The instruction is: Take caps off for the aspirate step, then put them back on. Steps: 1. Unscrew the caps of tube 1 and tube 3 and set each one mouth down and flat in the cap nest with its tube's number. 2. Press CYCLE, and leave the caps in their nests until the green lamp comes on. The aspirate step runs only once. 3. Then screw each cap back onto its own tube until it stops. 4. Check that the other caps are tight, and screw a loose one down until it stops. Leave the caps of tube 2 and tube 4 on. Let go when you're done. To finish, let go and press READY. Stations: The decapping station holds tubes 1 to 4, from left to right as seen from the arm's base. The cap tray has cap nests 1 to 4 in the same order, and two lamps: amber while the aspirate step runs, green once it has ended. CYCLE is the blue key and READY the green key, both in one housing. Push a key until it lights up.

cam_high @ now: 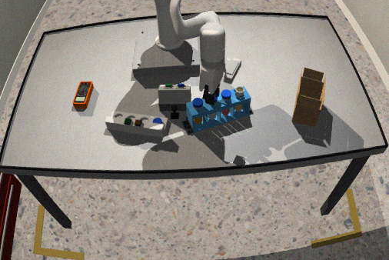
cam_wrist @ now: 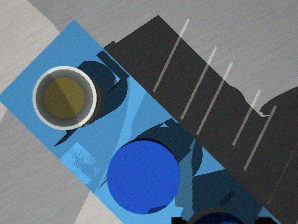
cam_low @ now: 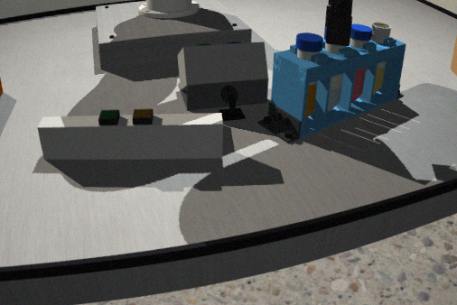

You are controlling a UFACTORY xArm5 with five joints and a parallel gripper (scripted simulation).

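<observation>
My gripper is now 2 cm past the blue cap, 5 cm to the right of it and 2 cm above it. From my hand the other things lie so: blue key: 12 cm behind, 11 cm to the right, 6 cm below; green key: 12 cm behind, 15 cm to the right, 6 cm below; grey key housing: 10 cm behind, 13 cm to the right, 8 cm below.
</observation>
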